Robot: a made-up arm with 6 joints. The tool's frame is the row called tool. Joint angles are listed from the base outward. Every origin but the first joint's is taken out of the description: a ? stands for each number. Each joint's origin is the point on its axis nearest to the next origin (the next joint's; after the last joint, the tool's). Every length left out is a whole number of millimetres.
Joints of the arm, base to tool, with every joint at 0 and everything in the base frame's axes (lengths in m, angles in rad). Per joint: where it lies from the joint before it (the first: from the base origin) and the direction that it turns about. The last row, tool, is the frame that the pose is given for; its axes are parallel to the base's.
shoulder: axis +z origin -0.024 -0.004 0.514
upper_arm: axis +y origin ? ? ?
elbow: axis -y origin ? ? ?
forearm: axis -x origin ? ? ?
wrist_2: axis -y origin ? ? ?
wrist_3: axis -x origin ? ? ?
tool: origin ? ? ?
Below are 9 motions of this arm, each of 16 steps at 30 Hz.
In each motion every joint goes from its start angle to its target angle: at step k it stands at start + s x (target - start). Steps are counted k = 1, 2, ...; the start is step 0. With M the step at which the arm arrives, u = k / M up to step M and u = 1 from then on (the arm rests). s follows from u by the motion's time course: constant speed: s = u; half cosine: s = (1 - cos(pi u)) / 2; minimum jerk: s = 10 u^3 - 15 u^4 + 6 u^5.
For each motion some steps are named. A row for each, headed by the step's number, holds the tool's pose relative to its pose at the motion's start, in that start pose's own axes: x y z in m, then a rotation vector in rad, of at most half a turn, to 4 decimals.
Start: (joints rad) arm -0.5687 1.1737 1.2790 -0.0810 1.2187 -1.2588
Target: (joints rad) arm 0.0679 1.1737 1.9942 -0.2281 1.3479 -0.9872
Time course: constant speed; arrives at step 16
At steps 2, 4, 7, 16:
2: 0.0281 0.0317 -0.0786 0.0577 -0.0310 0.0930
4: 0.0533 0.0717 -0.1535 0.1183 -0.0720 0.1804
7: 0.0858 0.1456 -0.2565 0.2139 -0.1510 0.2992
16: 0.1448 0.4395 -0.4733 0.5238 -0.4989 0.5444

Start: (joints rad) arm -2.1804 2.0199 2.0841 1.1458 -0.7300 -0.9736
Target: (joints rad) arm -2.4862 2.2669 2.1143 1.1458 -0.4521 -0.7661
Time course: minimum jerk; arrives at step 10
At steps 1, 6, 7, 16:
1: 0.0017 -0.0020 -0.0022 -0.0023 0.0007 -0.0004
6: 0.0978 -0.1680 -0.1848 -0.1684 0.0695 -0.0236
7: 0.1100 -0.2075 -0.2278 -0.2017 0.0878 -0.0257
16: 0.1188 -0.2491 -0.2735 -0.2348 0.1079 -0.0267

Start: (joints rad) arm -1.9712 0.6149 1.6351 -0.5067 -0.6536 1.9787
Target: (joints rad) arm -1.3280 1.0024 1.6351 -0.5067 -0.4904 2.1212
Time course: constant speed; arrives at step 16
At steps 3, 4, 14, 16:
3: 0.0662 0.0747 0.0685 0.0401 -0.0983 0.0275
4: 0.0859 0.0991 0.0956 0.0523 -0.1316 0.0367
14: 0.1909 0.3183 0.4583 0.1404 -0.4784 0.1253
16: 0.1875 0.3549 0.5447 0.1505 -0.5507 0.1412

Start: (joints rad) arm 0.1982 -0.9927 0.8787 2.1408 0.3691 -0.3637
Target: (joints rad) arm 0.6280 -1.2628 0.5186 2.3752 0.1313 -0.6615
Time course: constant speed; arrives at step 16
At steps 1, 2, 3, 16:
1: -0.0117 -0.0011 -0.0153 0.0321 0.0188 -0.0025
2: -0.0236 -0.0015 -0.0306 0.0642 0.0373 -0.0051
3: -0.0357 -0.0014 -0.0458 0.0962 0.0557 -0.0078
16: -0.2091 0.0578 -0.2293 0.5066 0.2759 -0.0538

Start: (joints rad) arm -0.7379 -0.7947 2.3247 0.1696 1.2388 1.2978
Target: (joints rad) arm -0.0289 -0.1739 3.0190 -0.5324 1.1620 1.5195
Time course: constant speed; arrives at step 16
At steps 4, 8, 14, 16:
4: -0.1175 -0.1003 -0.1009 -0.1638 0.2239 -0.0403
8: -0.2263 -0.2211 -0.1588 -0.3234 0.4401 -0.0984
14: -0.3588 -0.4139 -0.1641 -0.5483 0.7471 -0.2207
16: -0.3919 -0.4754 -0.1460 -0.6180 0.8439 -0.2713

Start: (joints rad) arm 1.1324 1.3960 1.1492 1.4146 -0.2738 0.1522
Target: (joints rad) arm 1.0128 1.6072 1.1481 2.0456 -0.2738 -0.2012
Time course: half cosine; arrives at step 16
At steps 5, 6, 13, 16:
5: 0.0202 0.0539 -0.0148 -0.0617 0.0286 0.0105
6: 0.0273 0.0755 -0.0209 -0.0857 0.0380 0.0149
13: 0.0635 0.2347 -0.0695 -0.2515 0.0773 0.0540
16: 0.0665 0.2577 -0.0769 -0.2739 0.0790 0.0606

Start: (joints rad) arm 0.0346 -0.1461 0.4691 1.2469 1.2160 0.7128
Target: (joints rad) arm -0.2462 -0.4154 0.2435 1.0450 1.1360 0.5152
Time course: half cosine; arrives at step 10
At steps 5, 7, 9, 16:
5: -0.0381 -0.0944 0.0225 0.0478 0.1332 0.0534
7: -0.0519 -0.1474 0.0459 0.0719 0.2115 0.0754
9: -0.0573 -0.1786 0.0637 0.0852 0.2596 0.0855
16: -0.0579 -0.1827 0.0662 0.0869 0.2660 0.0867

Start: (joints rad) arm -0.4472 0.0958 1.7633 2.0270 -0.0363 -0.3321
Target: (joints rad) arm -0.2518 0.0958 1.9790 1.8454 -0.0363 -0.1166
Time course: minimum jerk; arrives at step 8
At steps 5, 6, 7, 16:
5: -0.0116 -0.0781 -0.0274 0.1198 0.0481 -0.1416
6: -0.0162 -0.0949 -0.0370 0.1477 0.0630 -0.1744
7: -0.0188 -0.1032 -0.0422 0.1618 0.0711 -0.1909
16: -0.0193 -0.1047 -0.0432 0.1644 0.0726 -0.1939

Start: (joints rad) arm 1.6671 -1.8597 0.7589 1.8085 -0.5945 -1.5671
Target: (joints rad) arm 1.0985 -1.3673 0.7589 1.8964 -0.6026 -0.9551
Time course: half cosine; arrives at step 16
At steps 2, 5, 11, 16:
2: -0.0076 0.0274 -0.0121 -0.0429 0.0030 0.0223
5: -0.0538 0.1537 -0.0769 -0.2540 0.0074 0.1288
11: -0.2606 0.4453 -0.3332 -0.9186 -0.0792 0.4246
16: -0.3567 0.5140 -0.4568 -1.1923 -0.1537 0.5264

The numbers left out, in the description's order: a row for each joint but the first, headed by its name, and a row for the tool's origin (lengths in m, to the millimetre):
upper_arm: 0.005 -0.03 0
elbow: 0.029 0 0.641
forearm: 0.46 0 0.001
wrist_2: 0 -0.071 0.004
wrist_3: -0.014 0 0.029
tool: 0 0.002 0.012

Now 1 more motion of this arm.
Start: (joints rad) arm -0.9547 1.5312 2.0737 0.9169 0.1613 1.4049
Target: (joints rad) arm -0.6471 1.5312 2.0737 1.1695 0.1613 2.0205
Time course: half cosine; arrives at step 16
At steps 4, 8, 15, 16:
4: 0.0067 -0.0305 0.0341 -0.1000 -0.0284 -0.0278
8: 0.0158 -0.1084 0.1129 -0.3417 -0.0816 -0.1089
15: 0.0118 -0.2254 0.2128 -0.6751 -0.1141 -0.2476
16: 0.0116 -0.2278 0.2146 -0.6816 -0.1142 -0.2506

